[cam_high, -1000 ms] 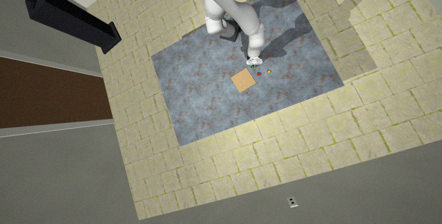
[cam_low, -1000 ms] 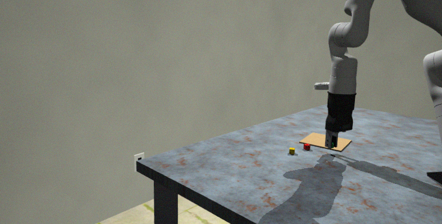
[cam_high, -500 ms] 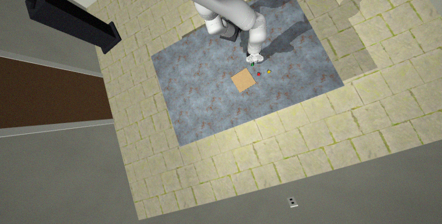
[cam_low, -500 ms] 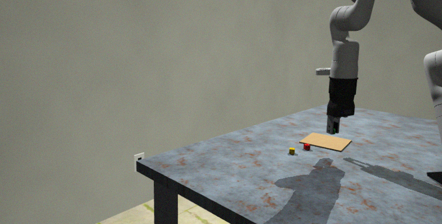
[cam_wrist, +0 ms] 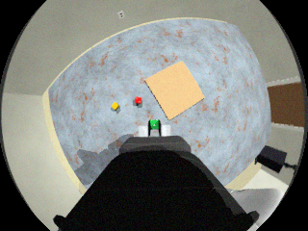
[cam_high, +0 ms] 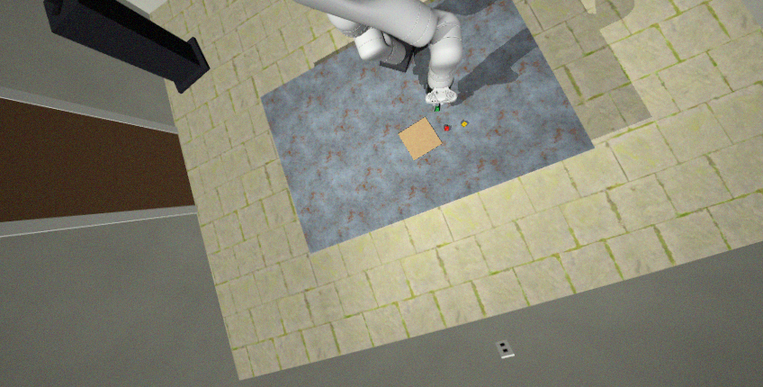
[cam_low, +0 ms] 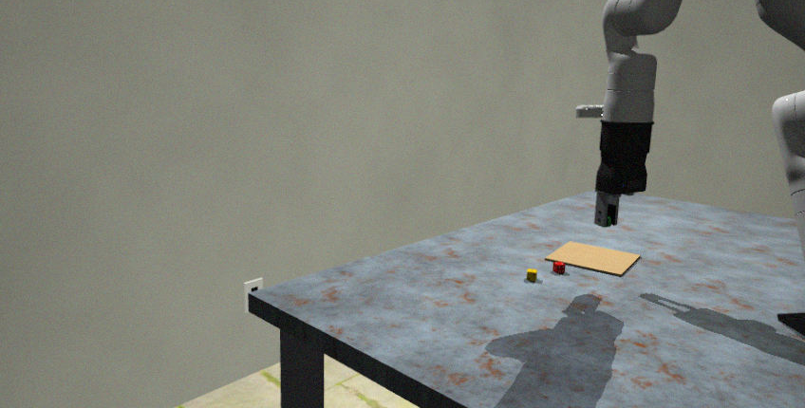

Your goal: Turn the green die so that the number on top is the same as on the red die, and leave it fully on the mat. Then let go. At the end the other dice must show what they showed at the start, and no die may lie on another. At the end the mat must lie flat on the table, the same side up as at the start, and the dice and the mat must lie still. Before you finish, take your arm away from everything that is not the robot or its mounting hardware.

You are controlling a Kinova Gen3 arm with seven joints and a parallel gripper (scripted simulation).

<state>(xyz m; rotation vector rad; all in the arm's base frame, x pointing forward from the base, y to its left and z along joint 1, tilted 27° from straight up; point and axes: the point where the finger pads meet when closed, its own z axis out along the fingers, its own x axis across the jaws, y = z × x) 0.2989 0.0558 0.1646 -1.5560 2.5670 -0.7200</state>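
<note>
My hand is 4 cm short of the tan mat, 11 cm to the left of it and 12 cm above it. Also, from my hand: red die 7 cm ahead, 1 cm to the left, 11 cm below; then yellow die 10 cm ahead, 7 cm to the left, 11 cm below; then green die 1 cm below.
</note>
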